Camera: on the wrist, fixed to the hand. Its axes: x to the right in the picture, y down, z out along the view.
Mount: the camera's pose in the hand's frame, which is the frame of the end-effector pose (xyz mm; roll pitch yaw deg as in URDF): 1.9 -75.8 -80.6 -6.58 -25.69 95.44
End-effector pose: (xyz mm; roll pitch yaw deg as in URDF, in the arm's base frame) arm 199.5 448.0 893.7 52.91 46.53 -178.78
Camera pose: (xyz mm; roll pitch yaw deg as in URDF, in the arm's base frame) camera 277.7 431.1 817.3 74.33 -47.24 -162.07
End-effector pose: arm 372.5 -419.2 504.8 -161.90 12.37 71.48
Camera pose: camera 335.3 -382.2 602.2 154.71 41.03 -36.38
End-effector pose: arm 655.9 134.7 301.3 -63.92 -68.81 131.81
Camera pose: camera 754.5 183.0 314.9 -76.86 17.58 -172.89
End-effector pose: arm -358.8 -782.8 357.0 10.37 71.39 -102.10
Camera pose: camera -399.2 -684.7 325.5 70.27 -15.58 -45.47
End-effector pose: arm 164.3 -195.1 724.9 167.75 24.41 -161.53
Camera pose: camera 167.0 -290.3 781.2 149.88 10.20 98.27
